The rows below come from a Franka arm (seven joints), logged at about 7 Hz.
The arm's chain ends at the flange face. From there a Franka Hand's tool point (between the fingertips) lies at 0.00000 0.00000 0.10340 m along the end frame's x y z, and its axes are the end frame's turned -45 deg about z.
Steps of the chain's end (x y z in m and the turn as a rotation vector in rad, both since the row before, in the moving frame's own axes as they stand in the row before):
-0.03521 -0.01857 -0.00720 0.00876 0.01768 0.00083
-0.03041 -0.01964 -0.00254 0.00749 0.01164 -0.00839
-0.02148 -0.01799 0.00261 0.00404 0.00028 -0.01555
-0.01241 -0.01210 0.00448 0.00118 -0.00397 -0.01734
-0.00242 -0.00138 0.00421 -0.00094 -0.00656 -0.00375
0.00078 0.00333 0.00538 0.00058 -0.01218 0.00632
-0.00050 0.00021 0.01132 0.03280 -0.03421 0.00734
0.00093 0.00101 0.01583 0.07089 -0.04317 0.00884
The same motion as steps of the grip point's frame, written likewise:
-0.00983 -0.03738 -0.00722 -0.00631 0.01870 0.00083
-0.00622 -0.03509 -0.00255 -0.00293 0.01353 -0.00839
-0.00215 -0.02819 0.00261 0.00266 0.00305 -0.01555
-0.00043 -0.01771 0.00448 0.00364 -0.00197 -0.01734
-0.00128 -0.00310 0.00421 0.00397 -0.00530 -0.00375
-0.00265 0.00197 0.00537 0.00902 -0.00820 0.00632
-0.00059 -0.00510 0.01120 0.04738 -0.00100 0.00734
0.00200 -0.00695 0.01547 0.08065 0.01960 0.00884

